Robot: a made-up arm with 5 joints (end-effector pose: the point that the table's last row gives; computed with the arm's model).
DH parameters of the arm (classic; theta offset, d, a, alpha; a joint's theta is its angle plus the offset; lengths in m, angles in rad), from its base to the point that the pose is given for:
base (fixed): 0 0 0 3.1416
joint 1: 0 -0.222 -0.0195 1.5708
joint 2: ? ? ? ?
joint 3: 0 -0.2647 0.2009 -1.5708
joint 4: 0 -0.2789 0.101 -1.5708
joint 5: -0.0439 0 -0.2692 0
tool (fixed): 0.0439 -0.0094 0 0
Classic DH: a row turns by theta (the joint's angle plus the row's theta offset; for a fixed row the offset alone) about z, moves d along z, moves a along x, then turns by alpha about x.
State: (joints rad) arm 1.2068 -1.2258 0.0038 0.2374 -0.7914
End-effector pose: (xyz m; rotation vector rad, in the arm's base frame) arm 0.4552 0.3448 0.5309 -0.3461 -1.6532 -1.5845
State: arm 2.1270 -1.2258 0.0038 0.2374 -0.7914
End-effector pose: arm 0.5501 -0.1534 0.5309 -1.2344 -1.5695 -2.2108
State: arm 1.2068 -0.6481 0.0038 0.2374 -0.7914
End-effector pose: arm 0.5234 0.1658 0.5576 -0.2139 -1.0197 -1.8504
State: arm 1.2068 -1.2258 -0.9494 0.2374 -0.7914
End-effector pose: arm 0.3110 0.4503 0.1136 -0.7465 -1.1972 -0.7559
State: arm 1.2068 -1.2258 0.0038 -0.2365 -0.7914
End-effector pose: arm 0.4422 0.3791 0.5394 -0.2363 -1.1364 -1.8117
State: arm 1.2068 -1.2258 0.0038 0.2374 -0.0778
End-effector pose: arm 0.2961 0.2944 0.4442 -0.8286 -1.3124 -1.0387
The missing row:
joint 2: 0 0.0701 0.1156 -1.5708
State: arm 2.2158 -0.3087 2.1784 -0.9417 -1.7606
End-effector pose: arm -0.5715 0.0325 0.4629 -1.1389 -0.0496 0.2352
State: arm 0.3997 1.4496 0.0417 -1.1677 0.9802
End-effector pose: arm 0.3507 -0.0123 -0.0251 1.6637 2.0285 0.1477
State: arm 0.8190 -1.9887 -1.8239 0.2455 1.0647
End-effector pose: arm -0.0156 0.3346 0.1464 -2.2343 0.4621 1.5006
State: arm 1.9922 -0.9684 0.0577 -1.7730 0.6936
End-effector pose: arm 0.2157 0.0568 0.7132 0.8539 0.1341 -1.2351
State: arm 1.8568 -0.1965 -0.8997 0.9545 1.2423
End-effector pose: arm 0.1999 -0.2145 0.5225 -1.0278 -0.3617 0.3307
